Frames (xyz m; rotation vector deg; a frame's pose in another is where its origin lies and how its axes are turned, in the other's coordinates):
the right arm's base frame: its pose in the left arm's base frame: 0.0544 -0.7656 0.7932 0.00 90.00 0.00
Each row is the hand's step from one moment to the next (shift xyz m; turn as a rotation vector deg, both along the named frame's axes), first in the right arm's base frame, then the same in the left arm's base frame.
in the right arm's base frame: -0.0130 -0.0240 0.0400 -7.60 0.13 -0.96
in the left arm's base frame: 0.0400 -0.0240 0.0130 -0.96 0.13 7.60
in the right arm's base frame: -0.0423 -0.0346 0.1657 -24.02 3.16 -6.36
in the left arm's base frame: 0.1657 -0.0346 0.0423 -6.36 3.16 24.02
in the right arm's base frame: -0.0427 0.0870 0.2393 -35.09 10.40 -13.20
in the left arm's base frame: 0.2393 0.0870 0.0427 -13.20 10.40 35.09
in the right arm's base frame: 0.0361 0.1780 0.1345 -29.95 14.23 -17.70
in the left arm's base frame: 0.1345 0.1780 -0.0361 -17.70 14.23 29.95
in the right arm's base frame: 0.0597 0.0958 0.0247 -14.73 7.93 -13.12
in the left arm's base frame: 0.0247 0.0958 -0.0597 -13.12 7.93 14.73
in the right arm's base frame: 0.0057 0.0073 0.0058 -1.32 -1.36 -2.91
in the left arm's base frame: 0.0058 0.0073 -0.0057 -2.91 -1.36 1.32
